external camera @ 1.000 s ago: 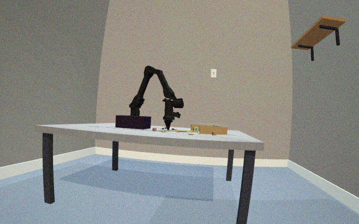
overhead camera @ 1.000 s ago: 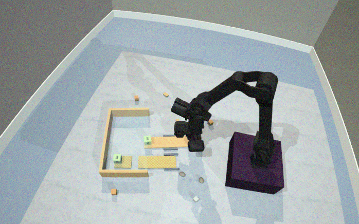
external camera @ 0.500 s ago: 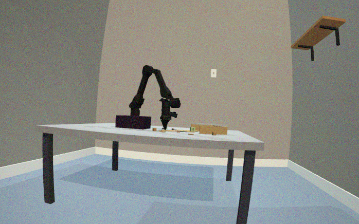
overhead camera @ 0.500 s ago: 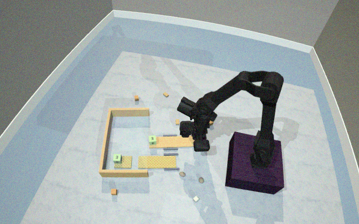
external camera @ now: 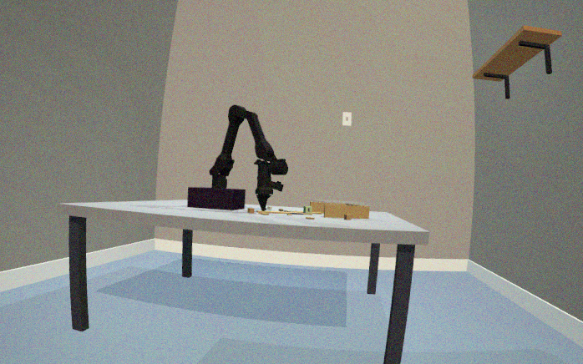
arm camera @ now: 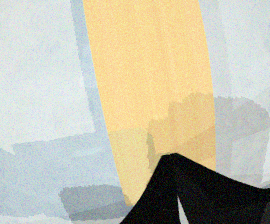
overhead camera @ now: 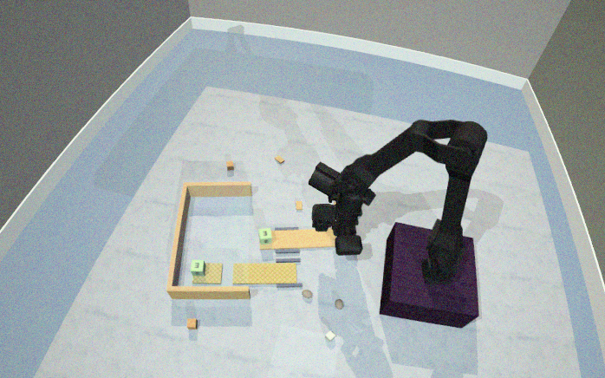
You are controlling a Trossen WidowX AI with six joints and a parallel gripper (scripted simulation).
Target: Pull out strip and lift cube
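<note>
Right now my gripper tip is 19 cm short of the strip and 12 cm to the right of it. Also, from my gripper tip: white cube (3 cm ahead, 27 cm to the left).
</note>
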